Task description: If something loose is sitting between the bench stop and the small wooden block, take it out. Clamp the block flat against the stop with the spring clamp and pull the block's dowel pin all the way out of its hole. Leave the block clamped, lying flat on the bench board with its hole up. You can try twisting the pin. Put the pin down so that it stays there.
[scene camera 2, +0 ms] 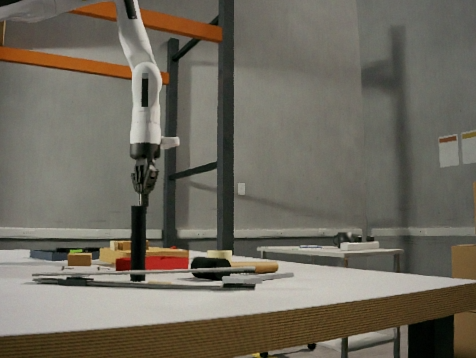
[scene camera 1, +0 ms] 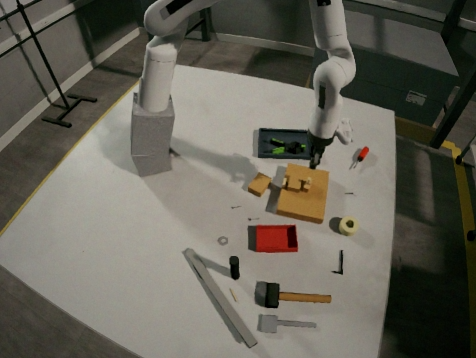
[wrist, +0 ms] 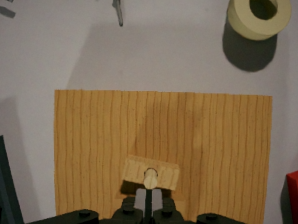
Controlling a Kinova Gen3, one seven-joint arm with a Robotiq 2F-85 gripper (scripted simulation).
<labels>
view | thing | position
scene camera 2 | gripper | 143,209
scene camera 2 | red tray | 165,262
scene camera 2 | long metal bar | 69,281
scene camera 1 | wooden bench board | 310,207
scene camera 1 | mallet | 272,298
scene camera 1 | red tray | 270,238
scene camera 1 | long metal bar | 200,268
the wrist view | gripper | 148,205
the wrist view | wooden bench board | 221,142
</labels>
